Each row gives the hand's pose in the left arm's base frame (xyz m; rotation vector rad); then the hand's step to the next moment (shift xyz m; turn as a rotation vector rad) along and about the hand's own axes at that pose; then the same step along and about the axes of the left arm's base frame.
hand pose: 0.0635 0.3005 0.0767 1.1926 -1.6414 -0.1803
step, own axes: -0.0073 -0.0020 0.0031 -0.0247 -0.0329 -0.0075
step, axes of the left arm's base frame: -0.0016 0.0033 -0.0073 0.0247 0.0058 -0.0332
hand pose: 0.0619 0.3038 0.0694 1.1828 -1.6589 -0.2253
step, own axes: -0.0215 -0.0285 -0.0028 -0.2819 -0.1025 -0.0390
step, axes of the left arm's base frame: 0.0184 0.0037 -0.0305 0.0844 0.1839 -0.2249
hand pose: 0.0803 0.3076 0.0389 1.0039 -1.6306 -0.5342
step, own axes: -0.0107 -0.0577 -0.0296 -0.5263 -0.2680 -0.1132
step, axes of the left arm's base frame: 0.0478 -0.0178 -0.0415 0.2213 0.3081 -0.4667
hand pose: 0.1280 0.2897 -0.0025 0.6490 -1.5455 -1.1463
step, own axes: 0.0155 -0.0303 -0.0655 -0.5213 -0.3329 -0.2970
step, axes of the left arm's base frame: 0.0525 -0.0470 -0.0220 0.3829 0.2169 -0.5264
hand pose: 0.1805 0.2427 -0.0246 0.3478 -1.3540 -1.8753
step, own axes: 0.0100 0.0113 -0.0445 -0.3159 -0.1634 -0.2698
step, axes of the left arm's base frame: 0.0258 -0.0389 -0.0053 0.3041 0.0656 -0.3201
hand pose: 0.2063 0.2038 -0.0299 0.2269 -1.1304 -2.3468
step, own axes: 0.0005 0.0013 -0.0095 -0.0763 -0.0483 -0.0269
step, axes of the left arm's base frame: 0.0035 -0.0074 -0.0050 0.0562 0.0464 -0.0597
